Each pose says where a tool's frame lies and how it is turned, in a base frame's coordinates. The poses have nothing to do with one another.
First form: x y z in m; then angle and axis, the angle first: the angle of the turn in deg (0 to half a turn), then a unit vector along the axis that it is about.
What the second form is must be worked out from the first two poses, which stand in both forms.
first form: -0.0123 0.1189 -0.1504 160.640 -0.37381 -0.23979 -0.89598
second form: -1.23 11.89 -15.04 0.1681 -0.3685 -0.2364 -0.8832
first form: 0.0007 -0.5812 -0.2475 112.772 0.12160 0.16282 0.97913
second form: 0.07 -58.12 -24.75 0.5536 0.1013 0.1356 0.8154
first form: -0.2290 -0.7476 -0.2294 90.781 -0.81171 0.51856 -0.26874
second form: -22.90 -74.76 -22.94 0.7023 -0.5779 0.3692 -0.1913
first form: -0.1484 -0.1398 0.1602 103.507 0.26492 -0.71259 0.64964
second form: -14.84 -13.98 16.02 0.6190 0.2081 -0.5596 0.5102
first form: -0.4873 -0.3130 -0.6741 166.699 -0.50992 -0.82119 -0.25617
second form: -48.73 -31.30 -67.41 0.1158 -0.5065 -0.8157 -0.2544
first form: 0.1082 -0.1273 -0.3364 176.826 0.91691 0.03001 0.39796
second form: 10.82 -12.73 -33.64 0.0277 0.9166 0.0300 0.3978
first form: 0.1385 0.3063 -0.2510 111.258 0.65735 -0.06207 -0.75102
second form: 13.85 30.63 -25.10 0.5645 0.5426 -0.0512 -0.6199
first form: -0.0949 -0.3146 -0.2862 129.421 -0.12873 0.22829 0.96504
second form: -9.49 -31.46 -28.62 0.4272 -0.1164 0.2064 0.8726
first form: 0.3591 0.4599 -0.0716 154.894 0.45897 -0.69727 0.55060
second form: 35.91 45.99 -7.16 0.2173 0.4480 -0.6806 0.5374
